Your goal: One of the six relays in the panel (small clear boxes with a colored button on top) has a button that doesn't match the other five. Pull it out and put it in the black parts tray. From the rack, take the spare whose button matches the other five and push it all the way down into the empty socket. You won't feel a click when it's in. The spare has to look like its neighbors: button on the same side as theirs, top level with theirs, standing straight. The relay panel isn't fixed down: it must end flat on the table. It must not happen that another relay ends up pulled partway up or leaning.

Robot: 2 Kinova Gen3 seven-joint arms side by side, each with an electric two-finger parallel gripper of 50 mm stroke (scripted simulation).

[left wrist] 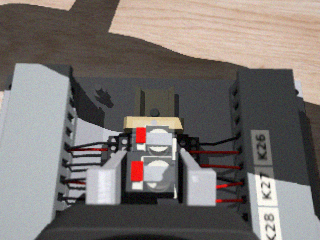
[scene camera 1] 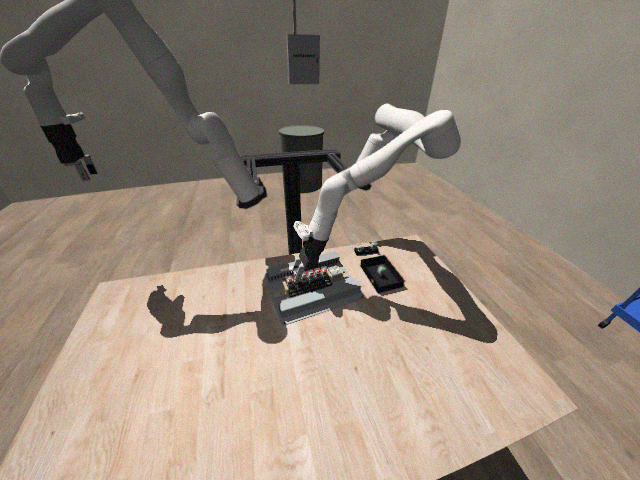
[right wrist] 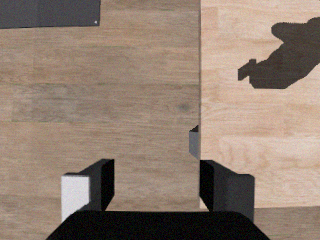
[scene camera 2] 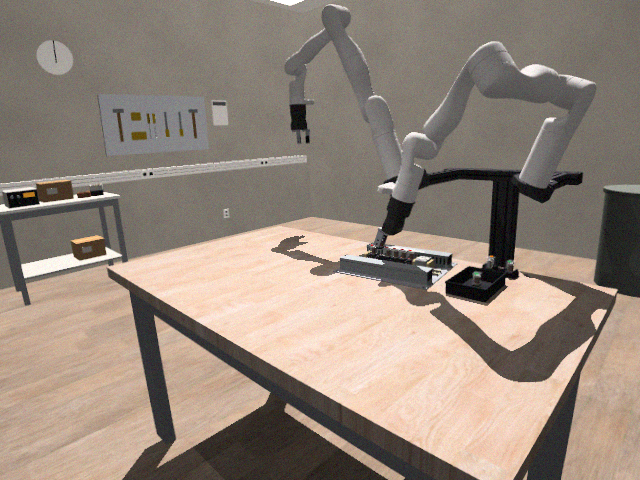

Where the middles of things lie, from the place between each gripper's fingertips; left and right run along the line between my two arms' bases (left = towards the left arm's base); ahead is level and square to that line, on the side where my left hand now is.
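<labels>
My left gripper [scene camera 2: 378, 244] is 6 cm above the relay panel [scene camera 1: 313, 298] and 6 cm to the right of it. I see the black parts tray [scene camera 2: 452, 286] too, 7 cm below my left hand, 34 cm to the left of it and 5 cm ahead of it.
From my right hand [scene camera 1: 90, 177], the relay panel is 400 mm below, 690 mm to the left and 350 mm ahead. The black parts tray is 410 mm below my right hand, and it is 960 mm to the left of that hand and 400 mm ahead of it.
</labels>
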